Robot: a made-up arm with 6 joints.
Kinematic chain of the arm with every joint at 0, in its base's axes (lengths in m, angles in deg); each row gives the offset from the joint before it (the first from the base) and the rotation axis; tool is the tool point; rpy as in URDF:
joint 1: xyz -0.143 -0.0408 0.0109 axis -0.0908 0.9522 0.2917
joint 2: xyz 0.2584 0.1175 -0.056 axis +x
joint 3: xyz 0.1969 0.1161 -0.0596 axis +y
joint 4: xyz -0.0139 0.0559 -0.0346 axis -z
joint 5: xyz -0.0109 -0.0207 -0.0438 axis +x
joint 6: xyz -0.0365 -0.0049 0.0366 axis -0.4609 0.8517 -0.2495
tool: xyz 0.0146 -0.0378 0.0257 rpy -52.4 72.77 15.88
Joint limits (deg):
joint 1: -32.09..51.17
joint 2: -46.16..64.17
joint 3: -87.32..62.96
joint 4: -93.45..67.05
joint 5: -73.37..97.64
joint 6: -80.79..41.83
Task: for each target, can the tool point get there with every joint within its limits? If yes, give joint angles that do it. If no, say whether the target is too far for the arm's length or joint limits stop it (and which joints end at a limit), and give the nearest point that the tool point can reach.
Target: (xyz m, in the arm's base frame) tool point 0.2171 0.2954 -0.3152
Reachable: yes | joints 17.93 23.59 -44.27 28.59 69.86 -67.99
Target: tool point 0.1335 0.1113 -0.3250
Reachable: yes | joints 23.65 -37.25 -3.67 5.33 26.61 -23.10
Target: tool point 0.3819 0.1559 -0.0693
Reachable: yes | joints -7.76 15.25 -52.47 -18.55 48.98 -7.56
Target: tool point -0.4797 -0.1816 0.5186
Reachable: no: joint limits stop it (at a limit: joint 1, joint 2, joint 3, joint 4) | nearest point 0.1080 0.0911 0.2770 | short by 0.691 m
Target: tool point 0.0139 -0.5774 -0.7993
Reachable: no: too far | nearest point -0.0571 0.0506 -0.5391 | short by 0.683 m
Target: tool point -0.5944 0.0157 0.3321
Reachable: no: joint limits stop it (at a limit: joint 1, joint 2, joint 3, joint 4) | nearest point 0.0942 0.1223 0.2605 | short by 0.700 m
